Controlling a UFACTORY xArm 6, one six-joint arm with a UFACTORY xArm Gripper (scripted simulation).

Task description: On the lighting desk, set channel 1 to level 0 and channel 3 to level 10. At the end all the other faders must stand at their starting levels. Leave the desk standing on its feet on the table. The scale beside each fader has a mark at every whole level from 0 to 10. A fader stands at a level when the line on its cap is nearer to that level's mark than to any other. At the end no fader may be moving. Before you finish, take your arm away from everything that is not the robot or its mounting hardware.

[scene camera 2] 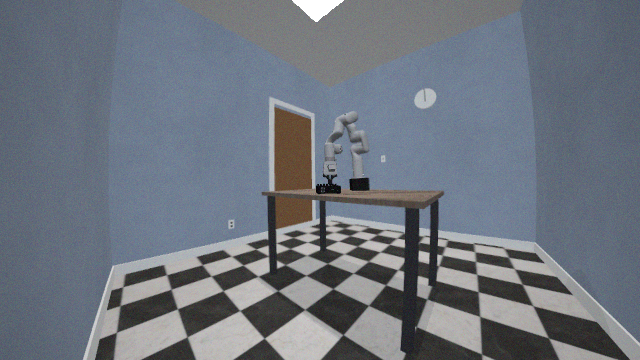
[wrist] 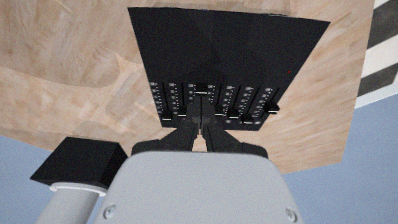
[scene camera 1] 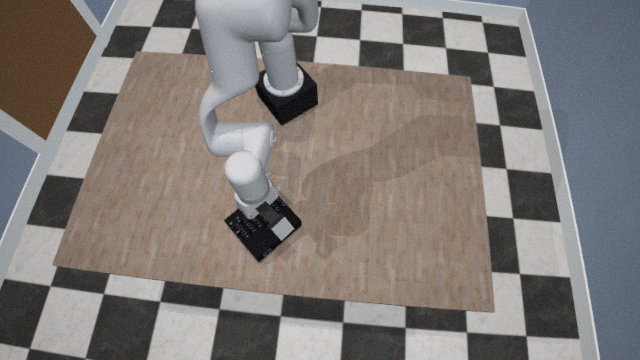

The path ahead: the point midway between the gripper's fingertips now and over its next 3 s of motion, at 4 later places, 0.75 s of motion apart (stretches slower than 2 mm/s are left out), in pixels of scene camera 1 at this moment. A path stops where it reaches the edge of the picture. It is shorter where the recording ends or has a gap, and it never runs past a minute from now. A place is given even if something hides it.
My gripper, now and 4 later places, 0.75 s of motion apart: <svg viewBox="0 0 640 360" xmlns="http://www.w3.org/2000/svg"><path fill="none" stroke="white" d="M264 211L263 210L261 206L260 204L255 195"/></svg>
